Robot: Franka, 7 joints.
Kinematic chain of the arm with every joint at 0, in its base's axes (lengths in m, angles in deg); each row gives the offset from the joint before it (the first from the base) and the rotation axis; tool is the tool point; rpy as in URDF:
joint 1: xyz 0 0 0.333 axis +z
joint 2: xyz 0 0 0 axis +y
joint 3: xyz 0 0 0.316 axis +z
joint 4: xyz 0.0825 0 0 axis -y
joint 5: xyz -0.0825 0 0.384 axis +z
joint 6: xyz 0 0 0 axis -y
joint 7: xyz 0.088 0 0 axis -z
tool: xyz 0 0 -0.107 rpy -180 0 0
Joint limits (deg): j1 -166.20..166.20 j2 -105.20..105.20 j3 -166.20..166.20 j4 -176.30..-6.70 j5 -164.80..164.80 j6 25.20..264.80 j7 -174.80..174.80
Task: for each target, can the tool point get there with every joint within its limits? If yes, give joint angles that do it. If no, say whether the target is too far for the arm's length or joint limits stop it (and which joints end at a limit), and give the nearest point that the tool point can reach.
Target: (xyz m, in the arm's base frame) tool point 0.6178 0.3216 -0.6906
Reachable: no: too far | nearest point 0.4552 0.2369 -0.3085 | short by 0.424 m
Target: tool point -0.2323 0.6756 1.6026
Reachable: no: too far | nearest point -0.1368 0.3979 1.0807 | short by 0.599 m
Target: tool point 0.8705 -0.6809 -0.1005
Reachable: no: too far | nearest point 0.6291 -0.4921 0.0197 | short by 0.329 m
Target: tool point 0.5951 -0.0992 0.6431
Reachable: yes | joints 88.32 -7.79 -97.06 -94.99 -135.48 161.55 -130.41
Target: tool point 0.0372 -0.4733 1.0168
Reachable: yes | joints -75.07 7.32 -22.19 -47.67 114.52 110.90 107.48
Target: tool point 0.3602 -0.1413 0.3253
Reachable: yes | joints -107.45 53.20 106.01 -141.64 -69.91 61.34 -39.09
